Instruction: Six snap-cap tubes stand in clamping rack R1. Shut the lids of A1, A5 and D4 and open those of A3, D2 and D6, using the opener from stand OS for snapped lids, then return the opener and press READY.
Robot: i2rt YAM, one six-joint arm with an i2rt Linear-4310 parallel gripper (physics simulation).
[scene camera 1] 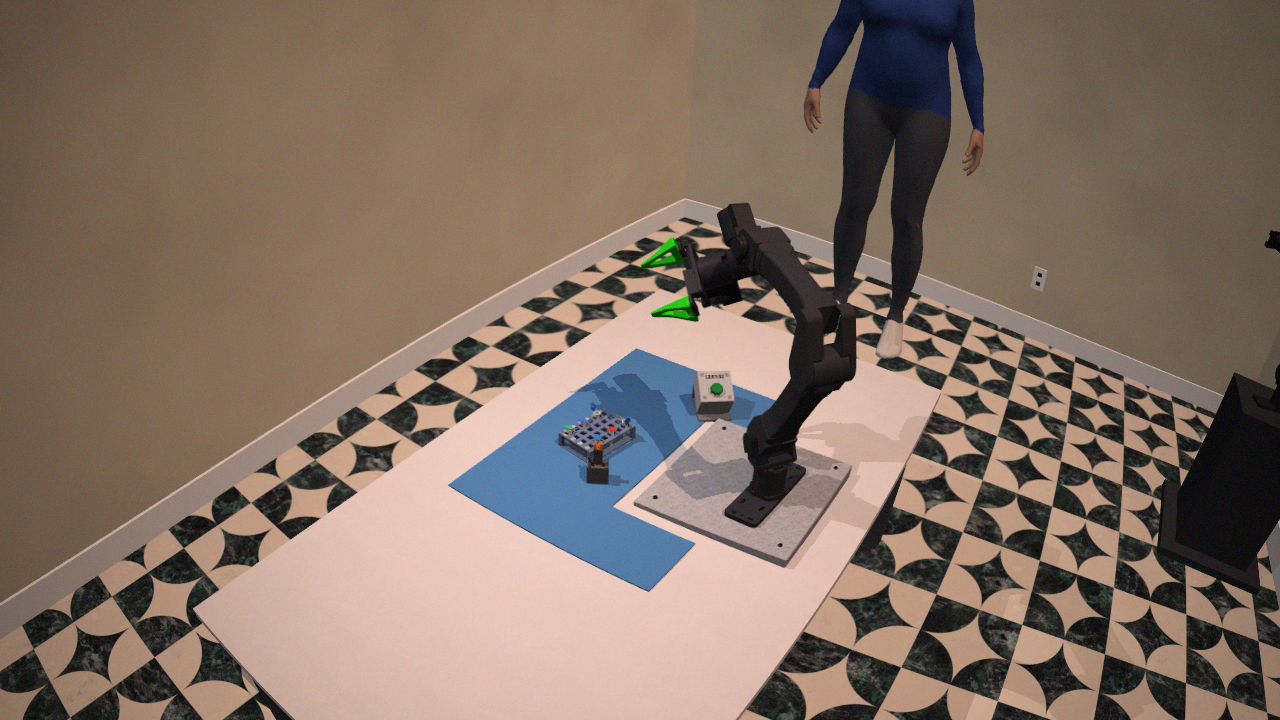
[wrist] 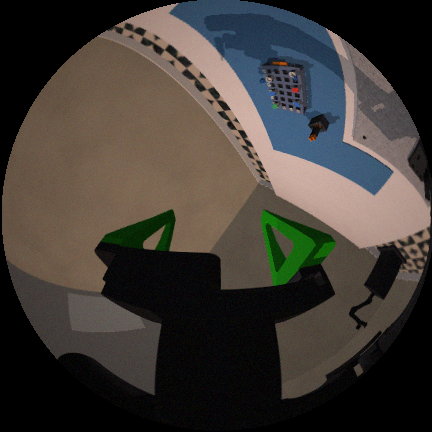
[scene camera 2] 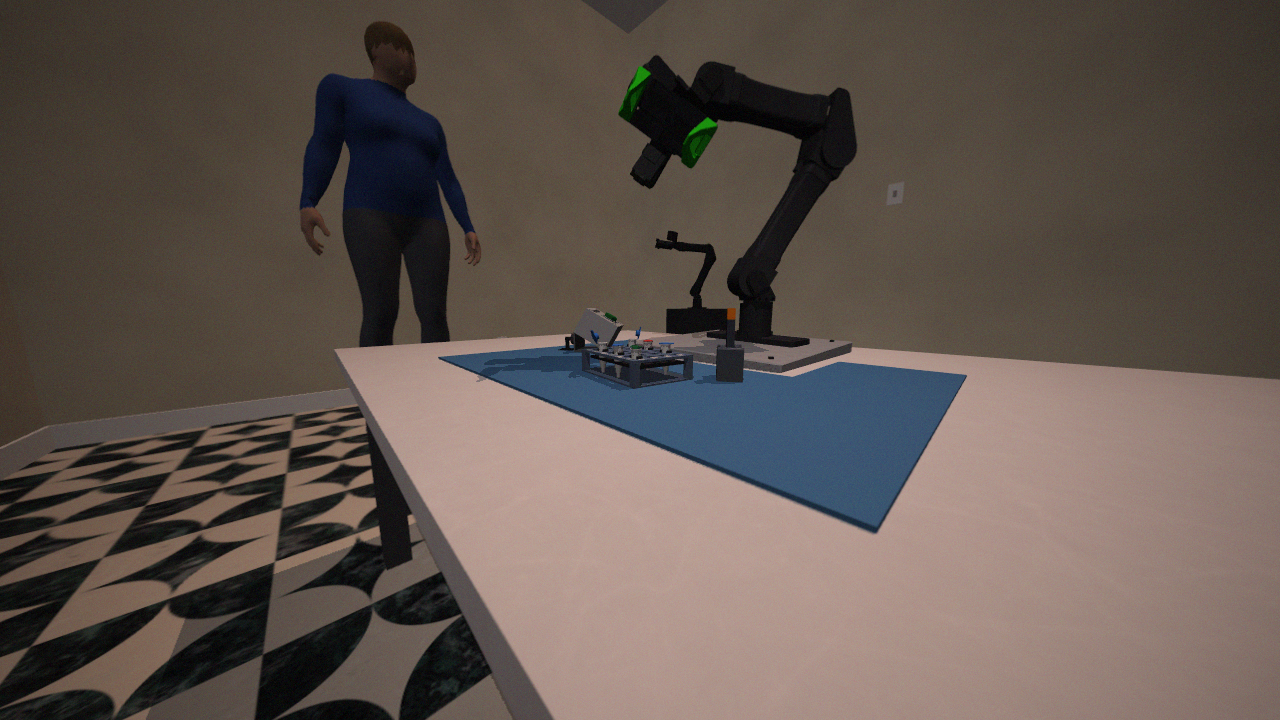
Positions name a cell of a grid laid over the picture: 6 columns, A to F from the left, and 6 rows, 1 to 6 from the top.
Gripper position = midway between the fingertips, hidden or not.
Scene:
my gripper: scene camera 1 D3; wrist D3; scene camera 2 D1

